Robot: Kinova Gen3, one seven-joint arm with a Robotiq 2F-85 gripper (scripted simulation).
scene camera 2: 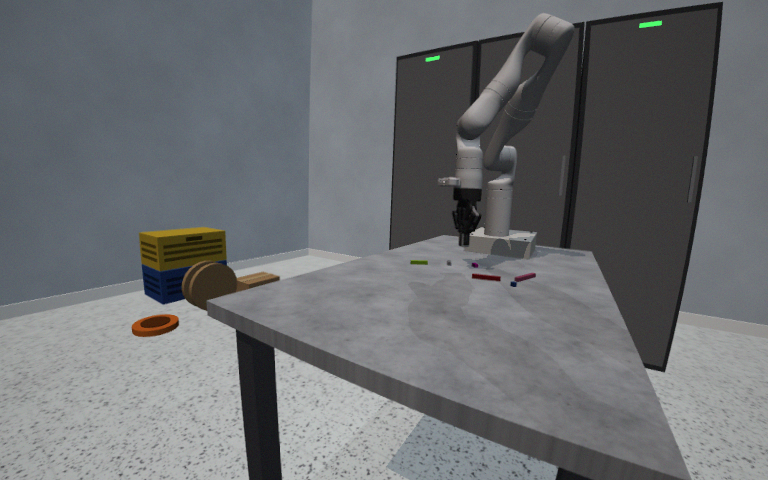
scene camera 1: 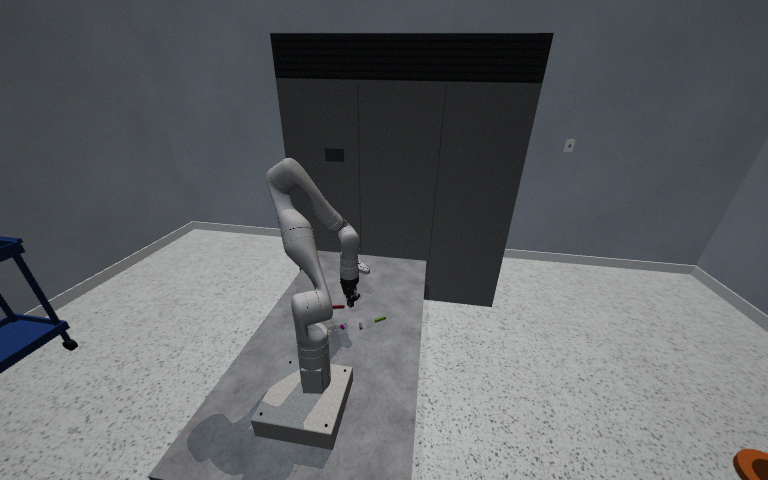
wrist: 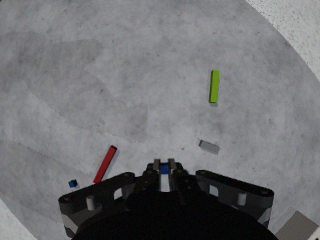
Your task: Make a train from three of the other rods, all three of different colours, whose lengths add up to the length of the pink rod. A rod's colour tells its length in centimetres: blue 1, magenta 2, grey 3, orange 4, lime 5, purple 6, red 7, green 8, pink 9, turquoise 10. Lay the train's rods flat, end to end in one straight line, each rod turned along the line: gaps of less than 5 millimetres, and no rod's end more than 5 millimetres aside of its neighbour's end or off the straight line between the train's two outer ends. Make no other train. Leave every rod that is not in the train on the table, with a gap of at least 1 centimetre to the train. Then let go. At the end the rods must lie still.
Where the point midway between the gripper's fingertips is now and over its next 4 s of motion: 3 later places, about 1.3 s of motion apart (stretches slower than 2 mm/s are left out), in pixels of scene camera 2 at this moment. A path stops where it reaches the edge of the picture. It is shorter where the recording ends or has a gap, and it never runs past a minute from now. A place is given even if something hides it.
The gripper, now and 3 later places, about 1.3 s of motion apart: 463, 246; 459, 268; 459, 244; 461, 234
